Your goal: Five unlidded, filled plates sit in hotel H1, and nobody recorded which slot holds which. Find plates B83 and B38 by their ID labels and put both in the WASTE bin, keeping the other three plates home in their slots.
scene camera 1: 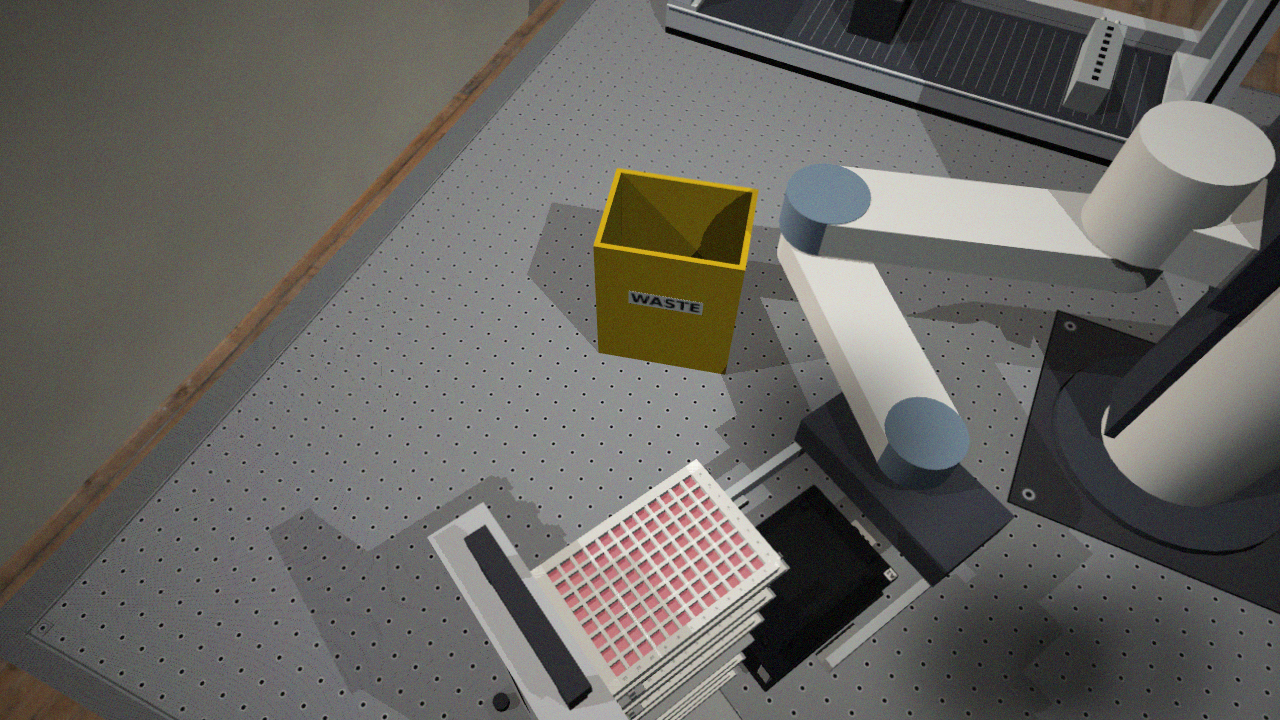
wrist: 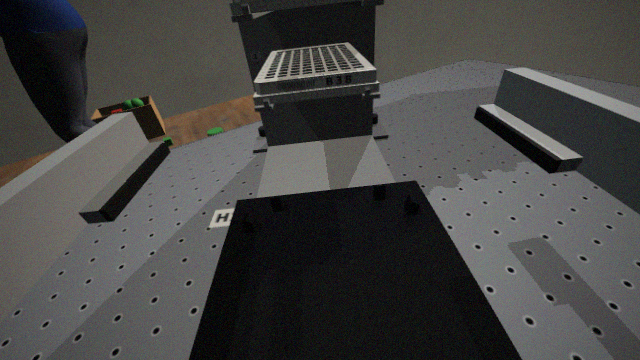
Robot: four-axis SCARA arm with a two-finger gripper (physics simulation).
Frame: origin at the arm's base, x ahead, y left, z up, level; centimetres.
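Where they show: gripper, fingertip midpoint: (wrist: 318,111); arm's base at its link origin: (scene camera 1: 1161,453).
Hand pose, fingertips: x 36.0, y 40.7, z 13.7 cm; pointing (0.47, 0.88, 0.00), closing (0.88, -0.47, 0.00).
Note:
Things, the pixels of their centre, and the offset from my fingertips. "*": a spot on its surface instead. Level surfaces: height alone.
- Hotel H1 at the middle of its body: (scene camera 1: 602,664) dz +11.0, dx +8.3, dy +14.4 cm
- yellow WASTE bin at the middle of its body: (scene camera 1: 673,276) dz -2.4, dx +22.8, dy -30.9 cm
- black flat pad at a spot on its surface: (wrist: 350,280) * dz -6.4, dx -1.4, dy -4.0 cm
- dark ribbed deck at its surface level: dz -7.5 cm
- light block at a spot on its surface: (scene camera 1: 1093,67) * dz -3.0, dx -14.9, dy -93.2 cm
Hotel H1 (scene camera 1: 456,535) (wrist: 320,120) stands at the lower middle in the scene view, with its H1 tag partly hidden in the wrist view. Its top plate (scene camera 1: 666,573) has pink wells; edges of several plates show below it, their labels unreadable. In the wrist view a plate (wrist: 315,62) sits level in the hotel; its blurred label looks like B38. A dark underside crosses above it. My gripper (scene camera 1: 780,577) (wrist: 318,111) is open and empty, in front of the hotel, its fingers wide apart and pointing toward it. The yellow WASTE bin (scene camera 1: 662,335) stands upright behind the hotel.
A black flat pad (scene camera 1: 814,573) (wrist: 350,280) lies before the hotel. The robot's base plate (scene camera 1: 1038,429) is at the right. A dark ribbed deck (scene camera 1: 993,71) with a light block (scene camera 1: 1093,67) is at the back right. A box (wrist: 150,117) and a person's legs (wrist: 50,75) are beyond the table.

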